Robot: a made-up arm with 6 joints. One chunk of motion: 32 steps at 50 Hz.
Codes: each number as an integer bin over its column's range. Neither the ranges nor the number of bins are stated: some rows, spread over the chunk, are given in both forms.
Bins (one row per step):
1: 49 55 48 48 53 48
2: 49 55 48 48 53 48
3: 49 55 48 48 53 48
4: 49 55 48 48 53 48
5: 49 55 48 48 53 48
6: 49 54 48 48 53 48
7: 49 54 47 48 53 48
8: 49 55 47 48 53 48
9: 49 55 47 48 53 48
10: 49 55 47 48 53 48
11: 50 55 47 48 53 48
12: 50 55 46 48 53 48
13: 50 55 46 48 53 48
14: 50 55 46 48 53 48
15: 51 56 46 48 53 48
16: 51 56 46 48 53 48
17: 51 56 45 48 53 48
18: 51 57 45 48 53 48
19: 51 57 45 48 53 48
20: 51 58 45 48 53 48
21: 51 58 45 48 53 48
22: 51 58 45 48 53 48
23: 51 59 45 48 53 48
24: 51 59 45 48 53 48
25: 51 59 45 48 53 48
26: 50 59 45 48 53 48
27: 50 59 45 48 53 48
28: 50 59 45 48 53 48
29: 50 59 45 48 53 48
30: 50 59 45 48 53 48
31: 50 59 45 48 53 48
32: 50 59 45 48 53 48
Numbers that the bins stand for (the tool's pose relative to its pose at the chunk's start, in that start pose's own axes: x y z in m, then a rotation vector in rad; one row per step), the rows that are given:
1: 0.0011 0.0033 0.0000 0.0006 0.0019 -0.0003
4: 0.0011 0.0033 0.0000 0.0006 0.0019 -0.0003
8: 0.0011 0.0033 -0.0067 0.0006 0.0019 -0.0003
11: 0.0089 0.0033 -0.0067 0.0006 0.0019 -0.0003
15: 0.0167 0.0103 -0.0133 0.0006 0.0019 -0.0003
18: 0.0167 0.0173 -0.0200 0.0006 0.0019 -0.0003
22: 0.0167 0.0242 -0.0200 0.0006 0.0019 -0.0003
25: 0.0167 0.0312 -0.0200 0.0006 0.0019 -0.0003
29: 0.0089 0.0312 -0.0200 0.0006 0.0019 -0.0003
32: 0.0089 0.0312 -0.0200 0.0006 0.0019 -0.0003
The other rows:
2: 0.0011 0.0033 0.0000 0.0006 0.0019 -0.0003
3: 0.0011 0.0033 0.0000 0.0006 0.0019 -0.0003
5: 0.0011 0.0033 0.0000 0.0006 0.0019 -0.0003
6: 0.0011 -0.0036 0.0000 0.0006 0.0019 -0.0003
7: 0.0011 -0.0036 -0.0067 0.0006 0.0019 -0.0003
9: 0.0011 0.0033 -0.0067 0.0006 0.0019 -0.0003
10: 0.0011 0.0033 -0.0067 0.0006 0.0019 -0.0003
12: 0.0089 0.0033 -0.0133 0.0006 0.0019 -0.0003
13: 0.0089 0.0033 -0.0133 0.0006 0.0019 -0.0003
14: 0.0089 0.0033 -0.0133 0.0006 0.0019 -0.0003
16: 0.0167 0.0103 -0.0133 0.0006 0.0019 -0.0003
17: 0.0167 0.0103 -0.0200 0.0006 0.0019 -0.0003
19: 0.0167 0.0173 -0.0200 0.0006 0.0019 -0.0003
20: 0.0167 0.0242 -0.0200 0.0006 0.0019 -0.0003
21: 0.0167 0.0242 -0.0200 0.0006 0.0019 -0.0003
23: 0.0167 0.0312 -0.0200 0.0006 0.0019 -0.0003
24: 0.0167 0.0312 -0.0200 0.0006 0.0019 -0.0003
26: 0.0089 0.0312 -0.0200 0.0006 0.0019 -0.0003
27: 0.0089 0.0312 -0.0200 0.0006 0.0019 -0.0003
28: 0.0089 0.0312 -0.0200 0.0006 0.0019 -0.0003
30: 0.0089 0.0312 -0.0200 0.0006 0.0019 -0.0003
31: 0.0089 0.0312 -0.0200 0.0006 0.0019 -0.0003

